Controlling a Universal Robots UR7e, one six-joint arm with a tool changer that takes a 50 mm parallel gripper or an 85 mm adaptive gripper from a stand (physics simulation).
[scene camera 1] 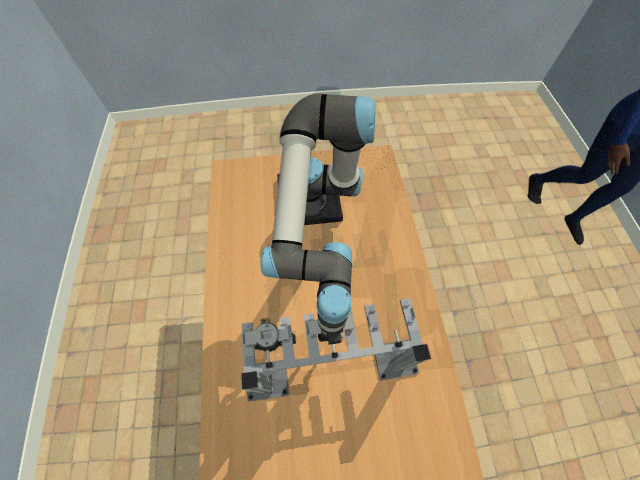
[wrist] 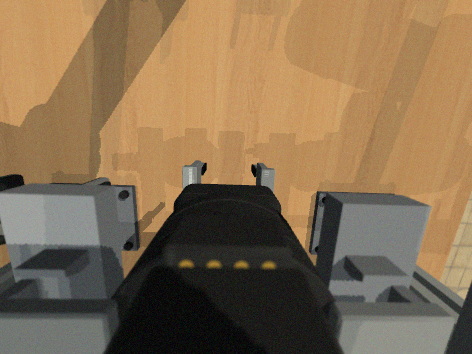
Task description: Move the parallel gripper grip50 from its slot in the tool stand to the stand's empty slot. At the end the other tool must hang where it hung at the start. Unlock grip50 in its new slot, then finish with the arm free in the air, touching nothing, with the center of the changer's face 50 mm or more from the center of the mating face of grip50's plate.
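Pixels of known places: arm's base, origin of its link: (scene camera 1: 309, 201).
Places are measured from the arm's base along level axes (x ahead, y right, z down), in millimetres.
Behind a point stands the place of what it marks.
Observation:
My gripper, grip50 (scene camera 1: 329, 336) (wrist: 229, 172), is on the arm's end at the stand's middle slot. Its two fingers stand apart with empty space between them in the wrist view. Its grey plate wings (wrist: 55, 332) @(x 576, y 110, z -265 mm) (wrist: 395, 332) @(x 584, y 22, z -264 mm) show at the lower corners, near the middle slot's left fork arm (wrist: 50, 215) @(x 552, y 122, z -245 mm) and right fork arm (wrist: 385, 225) @(x 563, y 13, z -245 mm). Whether the wings rest on the arms, and the lock's state, I cannot tell. The other tool (scene camera 1: 267, 335) @(x 579, y 249, z -251 mm) hangs in the left slot of the tool stand (scene camera 1: 361, 354) @(x 692, y 8, z -245 mm). The right slot, with its fork arms (scene camera 1: 373, 330) @(x 637, y -45, z -245 mm) (scene camera 1: 411, 322) @(x 645, y -156, z -253 mm), is empty.
The stand's feet (scene camera 1: 266, 390) @(x 709, y 299, z -96 mm) (scene camera 1: 405, 367) @(x 752, y -126, z -143 mm) are on the wooden table (scene camera 1: 237, 217) @(x -22, y 321, z 37 mm). Short upright pins rise at the slots' crossbar. The robot's base (scene camera 1: 325, 214) @(x 81, y -53, z 0 mm) is at the table's back. A person in dark blue (scene camera 1: 615, 149) is at the right, off the table.

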